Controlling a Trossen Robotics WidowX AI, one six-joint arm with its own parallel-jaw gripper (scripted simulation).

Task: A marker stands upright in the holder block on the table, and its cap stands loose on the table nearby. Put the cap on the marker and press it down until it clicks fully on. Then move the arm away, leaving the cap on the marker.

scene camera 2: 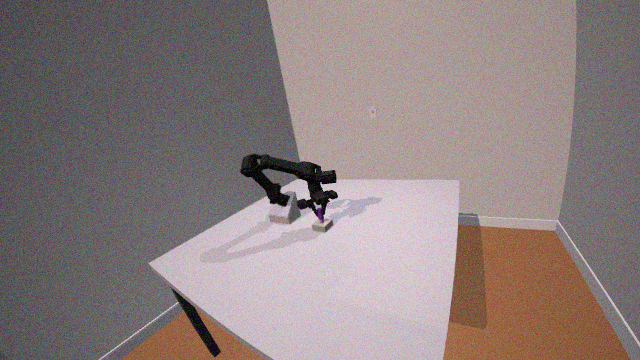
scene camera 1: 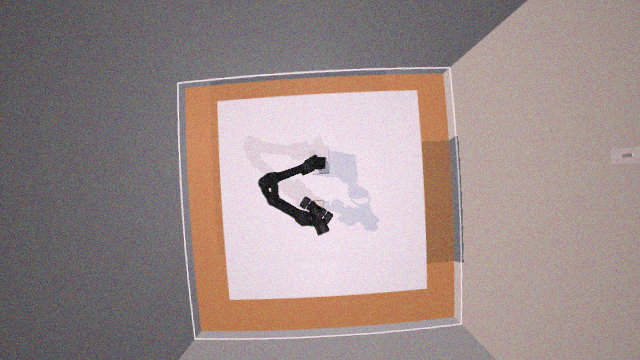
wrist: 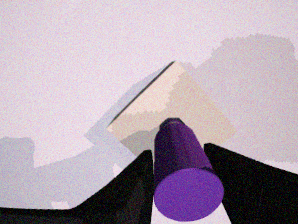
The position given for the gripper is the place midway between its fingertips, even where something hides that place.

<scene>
In view: the gripper [wrist: 178, 153] and a purple cap [wrist: 183, 178].
</scene>
